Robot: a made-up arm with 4 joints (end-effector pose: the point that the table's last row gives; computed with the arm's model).
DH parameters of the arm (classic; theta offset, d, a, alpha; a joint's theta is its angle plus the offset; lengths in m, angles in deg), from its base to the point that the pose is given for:
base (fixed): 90 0.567 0.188 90
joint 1: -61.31 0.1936 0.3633 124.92
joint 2: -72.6 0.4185 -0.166 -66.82
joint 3: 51.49 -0.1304 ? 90
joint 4: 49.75 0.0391 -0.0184 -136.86
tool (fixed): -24.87 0.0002 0 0
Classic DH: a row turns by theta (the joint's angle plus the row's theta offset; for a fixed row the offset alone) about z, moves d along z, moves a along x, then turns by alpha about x.
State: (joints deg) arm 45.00 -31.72 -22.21 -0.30
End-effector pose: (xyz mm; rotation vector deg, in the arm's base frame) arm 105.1 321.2 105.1 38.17 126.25 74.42
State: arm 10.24 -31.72 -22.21 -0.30
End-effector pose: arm 105.1 34.0 111.6 24.14 138.32 32.28
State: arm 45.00 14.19 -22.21 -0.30
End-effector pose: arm 3.0 261.9 196.7 51.96 104.34 28.31
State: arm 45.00 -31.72 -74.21 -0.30
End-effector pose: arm 122.3 311.8 71.6 -8.40 88.21 103.85
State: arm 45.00 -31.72 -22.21 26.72
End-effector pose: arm 103.1 319.7 113.3 26.60 118.16 47.54
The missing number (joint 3, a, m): 0.033
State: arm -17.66 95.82 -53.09 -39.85
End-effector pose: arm -189.9 22.6 251.7 -10.85 66.07 -39.52
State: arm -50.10 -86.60 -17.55 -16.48
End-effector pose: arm 117.3 -357.3 313.0 -38.49 -162.56 6.54
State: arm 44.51 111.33 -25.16 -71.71
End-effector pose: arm -181.3 446.2 258.6 61.65 50.17 22.37
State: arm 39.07 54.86 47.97 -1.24
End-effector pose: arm -61.9 286.3 275.3 119.58 42.05 -33.06
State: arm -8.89 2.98 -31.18 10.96
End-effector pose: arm 30.5 -87.3 275.0 -0.80 106.10 -17.75
